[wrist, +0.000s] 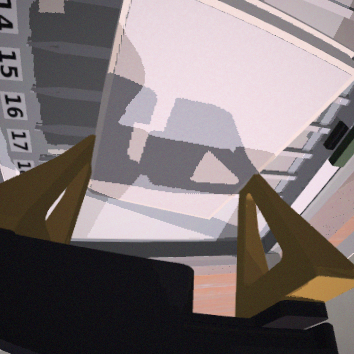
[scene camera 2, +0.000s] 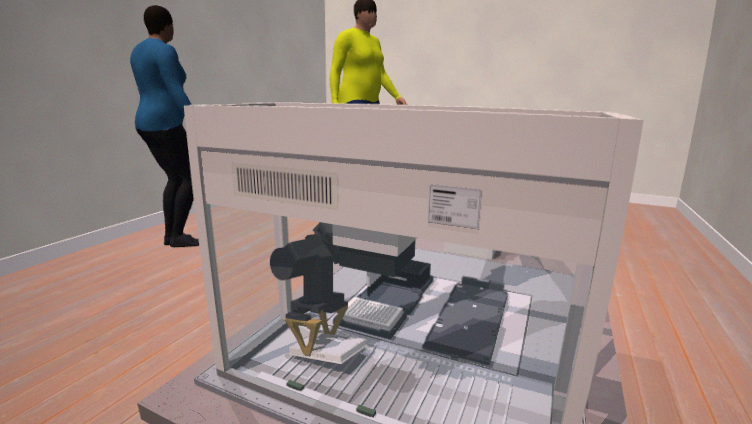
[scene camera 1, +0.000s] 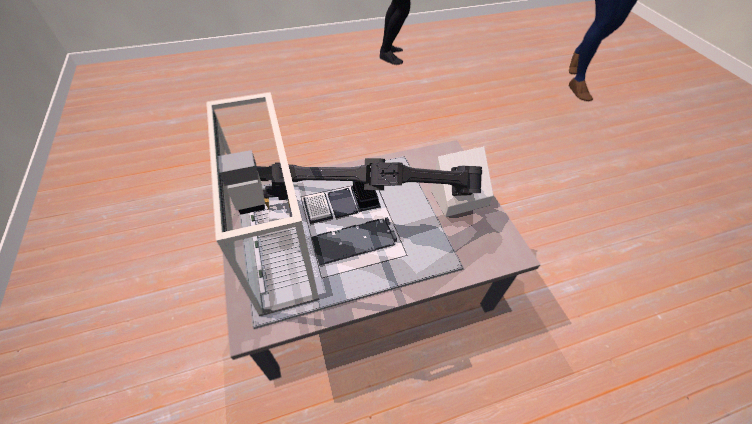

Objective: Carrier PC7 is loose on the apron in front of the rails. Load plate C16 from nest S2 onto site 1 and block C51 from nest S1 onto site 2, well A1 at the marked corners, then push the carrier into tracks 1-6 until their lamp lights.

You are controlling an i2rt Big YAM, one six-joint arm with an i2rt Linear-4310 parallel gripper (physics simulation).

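Frame: origin at the arm's base, x right, y back, z down, level; metres.
Where they show: gripper, fingertip midpoint: (wrist: 172, 158) (scene camera 2: 318, 346) (scene camera 1: 278, 207).
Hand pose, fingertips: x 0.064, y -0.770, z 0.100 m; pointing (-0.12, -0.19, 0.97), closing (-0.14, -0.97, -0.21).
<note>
Each offset is from my fingertips to the centre of the thing. "*": to the spot under its first point.
My gripper (scene camera 2: 320, 342) (wrist: 172, 158) is shut on a flat white plate (scene camera 2: 342, 350) (wrist: 200, 75), one fingertip at each side. It holds the plate low over the high-numbered end of the rails (scene camera 1: 284, 263) (scene camera 2: 437, 384); labels 14 to 17 show beside it in the wrist view. The writing on its side is too small to read. The dark carrier @[dx -0.210, dy +0.290, dz +0.004 m] (scene camera 1: 342, 244) (scene camera 2: 466, 321) lies flat on the apron in front of the rails. A white gridded plate (scene camera 1: 317, 206) (scene camera 2: 373, 314) sits in the nest nearest the rails. The middle nest (scene camera 1: 343, 202) (scene camera 2: 394, 297) looks empty. A black block @[dx +0.011, dy +0.375, dz -0.014 m] (scene camera 1: 367, 195) (scene camera 2: 416, 271) stands in the far nest.
A tall pale enclosure @[dx -0.138, dy +0.173, dz -0.221 m] (scene camera 1: 213, 168) (scene camera 2: 410, 136) with clear sides surrounds the rails. Grey boxy units @[* dx -0.173, dy -0.050, dz -0.441 m] (scene camera 1: 236, 162) hang inside it, close to the arm's wrist. Small green parts (scene camera 2: 295, 385) sit along the back of the rails. Two people stand in the room beyond the table.
</note>
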